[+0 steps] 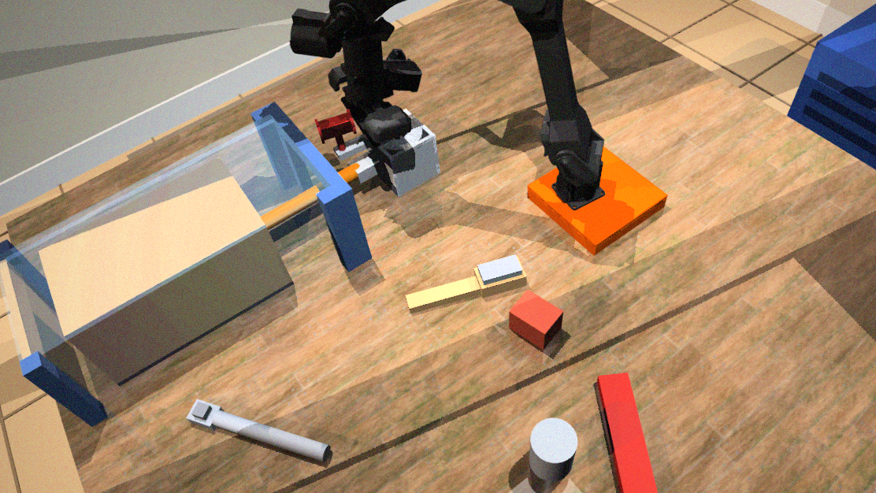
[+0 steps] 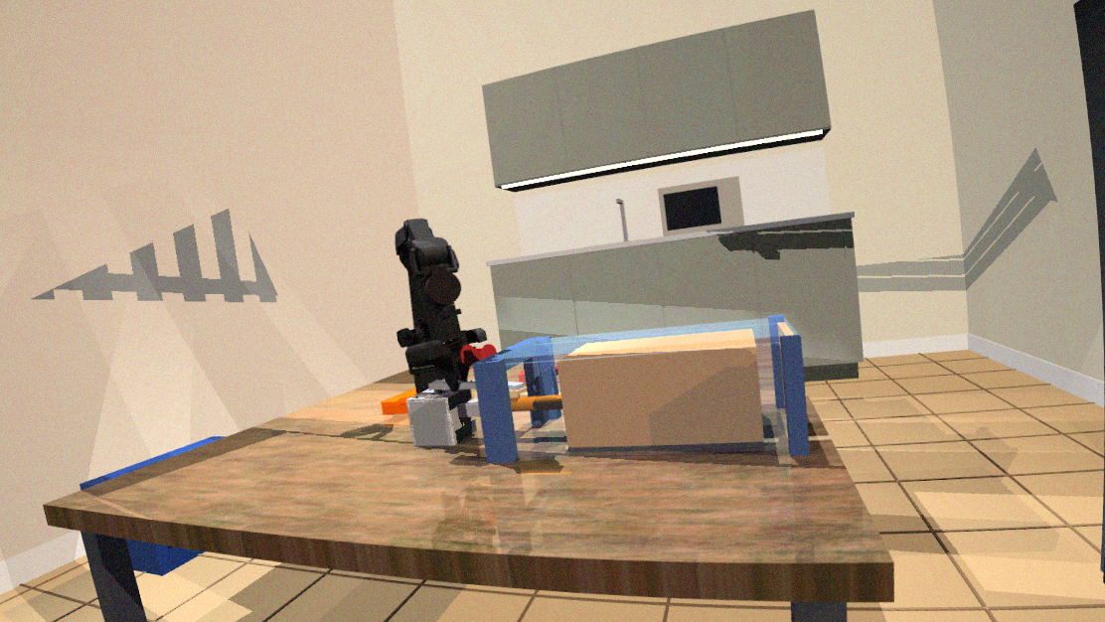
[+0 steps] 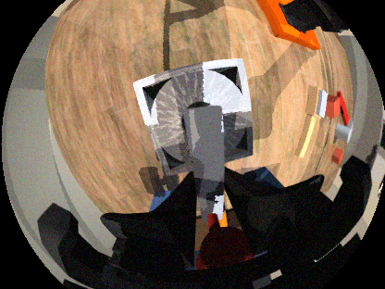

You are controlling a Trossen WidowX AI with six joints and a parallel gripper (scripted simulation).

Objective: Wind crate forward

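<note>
Now: gripper tip 50 mm short of the red knob and 50 mm below it. Round my gripper tip: winch handle 20 mm ahead, 20 mm above; then wooden brush 20 mm behind, 280 mm to the left, 80 mm below; then grey winch 60 mm behind, 10 mm to the right, 60 mm below.
</note>
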